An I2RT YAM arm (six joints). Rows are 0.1 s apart.
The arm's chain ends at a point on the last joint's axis. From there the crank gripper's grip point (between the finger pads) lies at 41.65 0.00 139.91 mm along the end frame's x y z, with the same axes.
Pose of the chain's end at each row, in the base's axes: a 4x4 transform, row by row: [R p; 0 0 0 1], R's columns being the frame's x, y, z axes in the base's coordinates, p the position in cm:
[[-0.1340, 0.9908, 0.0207, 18.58], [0.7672, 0.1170, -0.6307, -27.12], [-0.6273, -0.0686, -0.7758, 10.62], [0, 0, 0, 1]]
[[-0.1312, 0.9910, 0.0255, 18.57], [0.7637, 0.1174, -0.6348, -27.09], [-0.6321, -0.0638, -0.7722, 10.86], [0, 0, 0, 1]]
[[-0.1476, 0.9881, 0.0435, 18.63], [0.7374, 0.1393, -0.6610, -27.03], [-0.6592, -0.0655, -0.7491, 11.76], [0, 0, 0, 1]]
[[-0.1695, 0.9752, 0.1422, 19.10], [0.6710, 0.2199, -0.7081, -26.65], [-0.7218, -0.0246, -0.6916, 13.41], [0, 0, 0, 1]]
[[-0.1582, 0.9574, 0.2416, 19.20], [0.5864, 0.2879, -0.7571, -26.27], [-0.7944, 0.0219, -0.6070, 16.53], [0, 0, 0, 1]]
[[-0.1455, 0.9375, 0.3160, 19.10], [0.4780, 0.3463, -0.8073, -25.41], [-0.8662, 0.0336, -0.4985, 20.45], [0, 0, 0, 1]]
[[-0.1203, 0.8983, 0.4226, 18.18], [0.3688, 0.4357, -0.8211, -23.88], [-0.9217, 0.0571, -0.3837, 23.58], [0, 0, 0, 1]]
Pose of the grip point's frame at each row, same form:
[[-0.1340, 0.9908, 0.0207, 18.31], [0.7672, 0.1170, -0.6307, -32.75], [-0.6273, -0.0686, -0.7758, -2.85], [0, 0, 0, 1]]
[[-0.1312, 0.9910, 0.0255, 18.38], [0.7637, 0.1174, -0.6348, -32.79], [-0.6321, -0.0638, -0.7722, -2.58], [0, 0, 0, 1]]
[[-0.1476, 0.9881, 0.0435, 18.62], [0.7374, 0.1393, -0.6610, -33.21], [-0.6592, -0.0655, -0.7491, -1.47], [0, 0, 0, 1]]
[[-0.1695, 0.9752, 0.1422, 20.38], [0.6710, 0.2199, -0.7081, -33.76], [-0.7218, -0.0246, -0.6916, 0.73], [0, 0, 0, 1]]
[[-0.1582, 0.9574, 0.2416, 21.92], [0.5864, 0.2879, -0.7571, -34.42], [-0.7944, 0.0219, -0.6070, 4.73], [0, 0, 0, 1]]
[[-0.1455, 0.9375, 0.3160, 22.92], [0.4780, 0.3463, -0.8073, -34.71], [-0.8662, 0.0336, -0.4985, 9.87], [0, 0, 0, 1]]
[[-0.1203, 0.8983, 0.4226, 23.59], [0.3688, 0.4357, -0.8211, -33.83], [-0.9217, 0.0571, -0.3837, 14.37], [0, 0, 0, 1]]

